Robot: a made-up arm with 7 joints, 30 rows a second.
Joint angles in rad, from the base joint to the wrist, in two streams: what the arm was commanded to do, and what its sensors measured. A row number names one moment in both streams.
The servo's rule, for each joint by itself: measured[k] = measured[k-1] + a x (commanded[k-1-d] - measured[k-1]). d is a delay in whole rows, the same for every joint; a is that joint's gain. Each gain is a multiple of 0.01, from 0.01 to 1. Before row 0 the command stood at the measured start. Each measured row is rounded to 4 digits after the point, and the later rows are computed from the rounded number. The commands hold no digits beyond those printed.
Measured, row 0:
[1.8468 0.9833 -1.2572 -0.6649 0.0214 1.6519 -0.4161]
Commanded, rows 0 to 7:
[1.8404 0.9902 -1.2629 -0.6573 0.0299 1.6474 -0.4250]
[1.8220 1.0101 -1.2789 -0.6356 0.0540 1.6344 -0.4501]
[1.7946 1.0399 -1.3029 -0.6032 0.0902 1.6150 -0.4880]
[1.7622 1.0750 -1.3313 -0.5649 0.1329 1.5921 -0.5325]
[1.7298 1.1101 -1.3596 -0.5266 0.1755 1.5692 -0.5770]
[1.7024 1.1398 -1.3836 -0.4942 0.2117 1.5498 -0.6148]
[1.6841 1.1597 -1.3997 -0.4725 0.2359 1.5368 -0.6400]
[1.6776 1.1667 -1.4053 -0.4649 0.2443 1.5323 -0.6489]
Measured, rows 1 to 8:
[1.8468 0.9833 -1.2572 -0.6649 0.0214 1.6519 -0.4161]
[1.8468 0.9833 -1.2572 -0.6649 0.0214 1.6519 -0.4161]
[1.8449 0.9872 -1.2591 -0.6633 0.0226 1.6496 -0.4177]
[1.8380 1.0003 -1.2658 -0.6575 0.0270 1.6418 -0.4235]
[1.8250 1.0229 -1.2784 -0.6461 0.0358 1.6281 -0.4351]
[1.8062 1.0526 -1.2964 -0.6290 0.0494 1.6097 -0.4526]
[1.7833 1.0854 -1.3179 -0.6075 0.0671 1.5890 -0.4750]
[1.7590 1.1164 -1.3402 -0.5837 0.0873 1.5690 -0.5002]
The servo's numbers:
d 2
a 0.30 0.57 0.34 0.21 0.14 0.51 0.18

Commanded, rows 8 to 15:
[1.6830 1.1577 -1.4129 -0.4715 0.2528 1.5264 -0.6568]
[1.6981 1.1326 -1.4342 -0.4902 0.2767 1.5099 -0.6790]
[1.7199 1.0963 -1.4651 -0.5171 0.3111 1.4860 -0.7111]
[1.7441 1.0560 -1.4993 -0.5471 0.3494 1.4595 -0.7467]
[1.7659 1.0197 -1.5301 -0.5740 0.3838 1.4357 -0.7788]
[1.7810 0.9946 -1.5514 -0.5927 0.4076 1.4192 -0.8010]
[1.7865 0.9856 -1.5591 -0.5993 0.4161 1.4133 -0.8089]
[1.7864 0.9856 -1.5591 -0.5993 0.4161 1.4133 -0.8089]
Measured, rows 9 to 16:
[1.7365 1.1411 -1.3604 -0.5603 0.1081 1.5526 -0.5254]
[1.7188 1.1557 -1.3757 -0.5403 0.1272 1.5422 -0.5476]
[1.7081 1.1568 -1.3883 -0.5259 0.1448 1.5341 -0.5673]
[1.7051 1.1430 -1.4039 -0.5184 0.1633 1.5218 -0.5874]
[1.7095 1.1164 -1.4247 -0.5181 0.1840 1.5035 -0.6097]
[1.7199 1.0820 -1.4501 -0.5242 0.2072 1.4811 -0.6344]
[1.7337 1.0465 -1.4773 -0.5347 0.2319 1.4579 -0.6604]
[1.7479 1.0169 -1.5025 -0.5469 0.2565 1.4382 -0.6857]

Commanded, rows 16 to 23:
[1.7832 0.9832 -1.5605 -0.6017 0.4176 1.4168 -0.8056]
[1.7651 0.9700 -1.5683 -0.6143 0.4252 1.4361 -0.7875]
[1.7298 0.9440 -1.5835 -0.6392 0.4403 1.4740 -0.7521]
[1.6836 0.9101 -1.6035 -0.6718 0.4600 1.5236 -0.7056]
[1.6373 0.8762 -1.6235 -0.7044 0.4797 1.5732 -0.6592]
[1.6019 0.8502 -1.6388 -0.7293 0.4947 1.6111 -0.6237]
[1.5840 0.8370 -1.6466 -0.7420 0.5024 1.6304 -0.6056]
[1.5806 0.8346 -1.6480 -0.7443 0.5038 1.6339 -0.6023]
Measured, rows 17 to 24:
[1.7595 0.9991 -1.5217 -0.5579 0.2788 1.4255 -0.7079]
[1.7676 0.9914 -1.5344 -0.5666 0.2980 1.4193 -0.7261]
[1.7723 0.9867 -1.5433 -0.5740 0.3147 1.4180 -0.7404]
[1.7701 0.9772 -1.5518 -0.5825 0.3302 1.4272 -0.7489]
[1.7580 0.9583 -1.5626 -0.5944 0.3456 1.4511 -0.7495]
[1.7357 0.9308 -1.5765 -0.6107 0.3616 1.4881 -0.7416]
[1.7062 0.8997 -1.5925 -0.6304 0.3781 1.5315 -0.7268]
[1.6749 0.8715 -1.6082 -0.6512 0.3944 1.5721 -0.7082]

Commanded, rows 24 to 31:
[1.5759 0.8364 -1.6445 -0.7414 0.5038 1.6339 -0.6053]
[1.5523 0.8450 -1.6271 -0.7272 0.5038 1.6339 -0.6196]
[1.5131 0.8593 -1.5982 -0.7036 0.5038 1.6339 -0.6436]
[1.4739 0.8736 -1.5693 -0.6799 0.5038 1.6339 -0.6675]
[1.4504 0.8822 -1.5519 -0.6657 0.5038 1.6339 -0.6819]
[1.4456 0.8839 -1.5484 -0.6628 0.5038 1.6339 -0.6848]
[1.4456 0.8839 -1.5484 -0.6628 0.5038 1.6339 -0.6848]
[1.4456 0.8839 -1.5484 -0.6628 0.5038 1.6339 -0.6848]
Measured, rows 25 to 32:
[1.6476 0.8518 -1.6213 -0.6703 0.4095 1.6018 -0.6897]
[1.6275 0.8420 -1.6304 -0.6858 0.4227 1.6182 -0.6740]
[1.6120 0.8388 -1.6352 -0.6975 0.4341 1.6262 -0.6616]
[1.5941 0.8423 -1.6324 -0.7037 0.4439 1.6301 -0.6540]
[1.5698 0.8520 -1.6208 -0.7037 0.4523 1.6320 -0.6521]
[1.5410 0.8643 -1.6033 -0.6987 0.4595 1.6330 -0.6549]
[1.5138 0.8745 -1.5858 -0.6918 0.4657 1.6335 -0.6598]
[1.4933 0.8799 -1.5731 -0.6857 0.4710 1.6337 -0.6643]

